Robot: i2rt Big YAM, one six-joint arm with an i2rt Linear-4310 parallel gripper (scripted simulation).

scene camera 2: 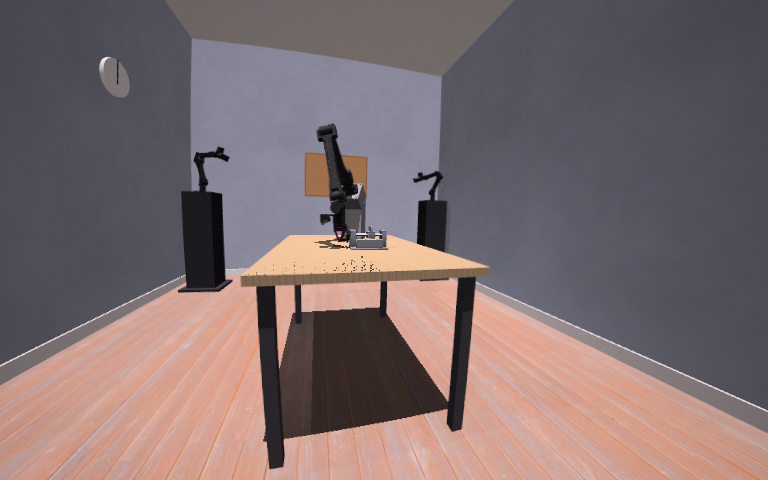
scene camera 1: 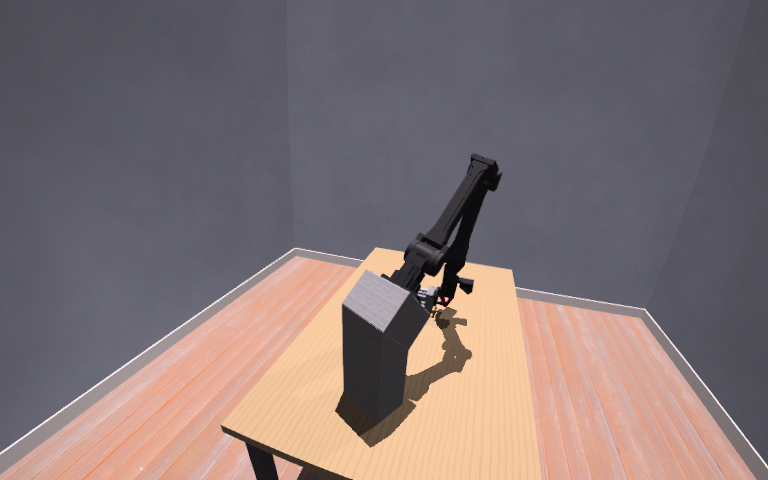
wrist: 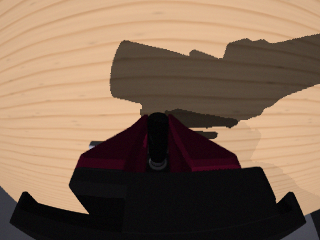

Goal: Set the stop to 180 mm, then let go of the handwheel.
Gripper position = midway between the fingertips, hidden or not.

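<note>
The gripper (wrist: 158, 121) can be seen in the scene, together with a grey slide fixture (scene camera 2: 356, 244).
</note>
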